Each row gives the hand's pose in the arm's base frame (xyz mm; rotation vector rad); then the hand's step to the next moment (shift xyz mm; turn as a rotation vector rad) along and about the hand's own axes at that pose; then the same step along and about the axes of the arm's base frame.
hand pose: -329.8 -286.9 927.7 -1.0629 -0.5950 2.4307
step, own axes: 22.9 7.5 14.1 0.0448 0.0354 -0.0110
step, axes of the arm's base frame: -26.4 3.0 -8.6 -0.0266 -0.0029 -0.0516
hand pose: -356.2 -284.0 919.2 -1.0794 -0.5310 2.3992
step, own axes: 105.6 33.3 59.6 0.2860 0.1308 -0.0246
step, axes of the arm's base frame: -116.3 20.9 -43.0 -0.1818 0.0524 -0.2524
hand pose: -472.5 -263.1 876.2 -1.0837 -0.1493 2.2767
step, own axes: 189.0 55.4 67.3 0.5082 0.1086 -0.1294
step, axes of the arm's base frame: -167.0 72.4 -101.0 -0.2012 0.1805 -0.4624
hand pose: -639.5 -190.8 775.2 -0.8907 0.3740 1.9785
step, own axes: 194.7 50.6 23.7 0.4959 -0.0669 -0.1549
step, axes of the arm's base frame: -116.9 106.0 -127.0 -0.0394 0.2538 -0.4565
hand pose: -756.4 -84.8 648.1 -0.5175 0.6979 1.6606
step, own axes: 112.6 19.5 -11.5 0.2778 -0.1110 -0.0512
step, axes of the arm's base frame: -42.0 69.9 -80.9 0.0513 0.1755 -0.2422
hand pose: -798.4 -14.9 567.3 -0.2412 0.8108 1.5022
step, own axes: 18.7 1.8 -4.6 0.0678 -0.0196 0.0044
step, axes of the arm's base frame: -5.6 12.1 -14.0 0.0110 0.0539 -0.0444
